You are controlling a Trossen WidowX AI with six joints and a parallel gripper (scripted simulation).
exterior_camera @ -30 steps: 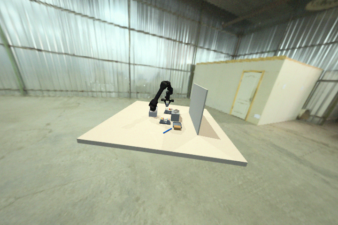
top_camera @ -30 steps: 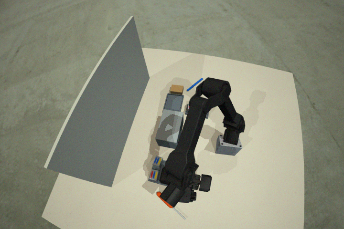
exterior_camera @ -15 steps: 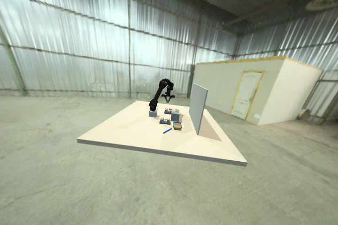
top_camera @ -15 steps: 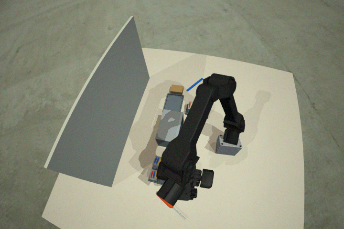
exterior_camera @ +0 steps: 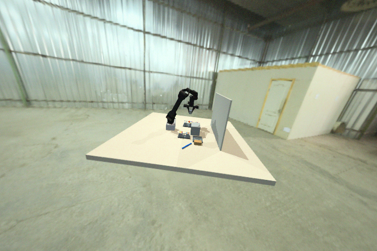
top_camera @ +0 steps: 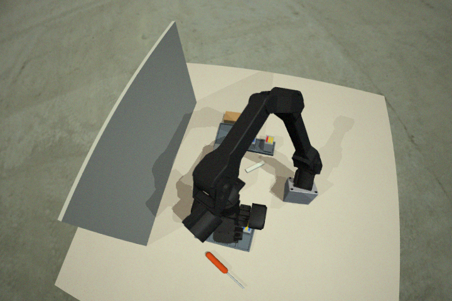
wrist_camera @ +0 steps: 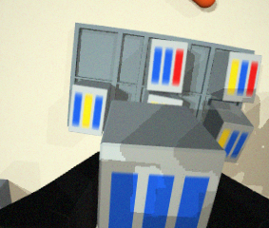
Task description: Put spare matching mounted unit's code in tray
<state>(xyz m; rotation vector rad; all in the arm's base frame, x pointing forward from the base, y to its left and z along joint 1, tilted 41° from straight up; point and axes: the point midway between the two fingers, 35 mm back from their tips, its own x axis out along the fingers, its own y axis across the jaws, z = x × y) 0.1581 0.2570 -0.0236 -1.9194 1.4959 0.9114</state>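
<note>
Now: gripper tip 170 mm short of the grey tray, 360 mm to the left of it and 180 mm above it. Also, from my gripper tip: blue pen 100 mm ahead, 530 mm to the right, 170 mm below; then mounted unit 110 mm ahead, 180 mm to the right, 130 mm below; then dark panel 340 mm ahead, 150 mm to the right, 50 mm above.
</note>
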